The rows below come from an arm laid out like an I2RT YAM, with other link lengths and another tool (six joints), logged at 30 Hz.
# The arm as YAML. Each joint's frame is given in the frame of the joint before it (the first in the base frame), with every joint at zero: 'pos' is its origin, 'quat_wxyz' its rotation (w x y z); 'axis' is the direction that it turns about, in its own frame. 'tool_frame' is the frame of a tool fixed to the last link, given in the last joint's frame.
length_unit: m
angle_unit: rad
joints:
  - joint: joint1
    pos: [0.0, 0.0, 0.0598]
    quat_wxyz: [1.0, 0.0, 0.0, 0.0]
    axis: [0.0, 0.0, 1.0]
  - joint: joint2
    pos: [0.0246, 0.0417, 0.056]
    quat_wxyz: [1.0, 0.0, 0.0, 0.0]
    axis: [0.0, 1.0, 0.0]
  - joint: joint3
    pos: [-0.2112, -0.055, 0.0]
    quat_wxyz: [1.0, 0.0, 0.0, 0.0]
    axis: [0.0, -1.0, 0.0]
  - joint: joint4
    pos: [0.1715, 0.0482, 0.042]
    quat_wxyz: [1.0, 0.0, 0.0, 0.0]
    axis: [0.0, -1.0, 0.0]
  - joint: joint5
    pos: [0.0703, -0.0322, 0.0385]
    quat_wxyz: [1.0, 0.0, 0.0, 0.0]
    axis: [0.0, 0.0, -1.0]
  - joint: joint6
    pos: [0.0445, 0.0, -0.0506]
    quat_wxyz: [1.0, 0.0, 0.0, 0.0]
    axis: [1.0, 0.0, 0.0]
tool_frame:
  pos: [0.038, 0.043, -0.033]
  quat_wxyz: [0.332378, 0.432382, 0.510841, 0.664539]
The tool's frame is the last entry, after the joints.
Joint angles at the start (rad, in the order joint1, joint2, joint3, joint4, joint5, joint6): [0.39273 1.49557 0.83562 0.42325 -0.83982 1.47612]
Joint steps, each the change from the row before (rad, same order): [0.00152 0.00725 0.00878 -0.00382 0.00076 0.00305]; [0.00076 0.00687 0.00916 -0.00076 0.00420 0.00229]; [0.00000 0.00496 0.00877 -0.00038 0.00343 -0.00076]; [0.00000 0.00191 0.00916 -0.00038 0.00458 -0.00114]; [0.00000 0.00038 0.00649 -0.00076 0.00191 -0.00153]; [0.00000 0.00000 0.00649 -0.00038 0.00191 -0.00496]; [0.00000 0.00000 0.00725 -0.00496 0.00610 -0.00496]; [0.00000 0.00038 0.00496 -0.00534 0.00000 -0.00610]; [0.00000 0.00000 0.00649 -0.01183 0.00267 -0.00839]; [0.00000 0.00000 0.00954 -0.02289 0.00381 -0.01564]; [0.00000 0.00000 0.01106 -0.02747 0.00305 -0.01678]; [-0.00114 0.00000 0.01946 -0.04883 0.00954 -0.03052]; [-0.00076 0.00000 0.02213 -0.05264 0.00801 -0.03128]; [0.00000 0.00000 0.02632 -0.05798 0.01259 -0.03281]
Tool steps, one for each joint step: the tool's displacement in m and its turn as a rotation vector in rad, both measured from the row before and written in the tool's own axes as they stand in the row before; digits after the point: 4 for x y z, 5 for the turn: [0.0002 0.0009 0.0015 -0.00146 -0.00189 0.00429]; [0.0007 0.0011 0.0016 -0.00340 0.00146 -0.00038]; [0.0010 0.0008 0.0013 -0.00140 0.00285 -0.00423]; [0.0017 0.0003 0.0013 -0.00090 0.00535 -0.00719]; [0.0014 -0.0001 0.0008 0.00105 0.00390 -0.00551]; [0.0014 -0.0003 0.0007 0.00273 0.00441 -0.00912]; [0.0011 0.0002 0.0009 -0.00259 0.00251 -0.00840]; [0.0004 -0.0001 0.0003 0.00217 -0.00051 -0.00510]; [0.0001 0.0001 0.0004 -0.00108 -0.00323 -0.00540]; [-0.0004 0.0002 0.0004 -0.00217 -0.00859 -0.00747]; [-0.0005 0.0001 0.0004 -0.00201 -0.01089 -0.00626]; [-0.0009 0.0007 0.0006 -0.00772 -0.01909 -0.01347]; [-0.0006 0.0004 0.0006 -0.00542 -0.02063 -0.01265]; [-0.0003 0.0003 0.0009 -0.00793 -0.02201 -0.01496]
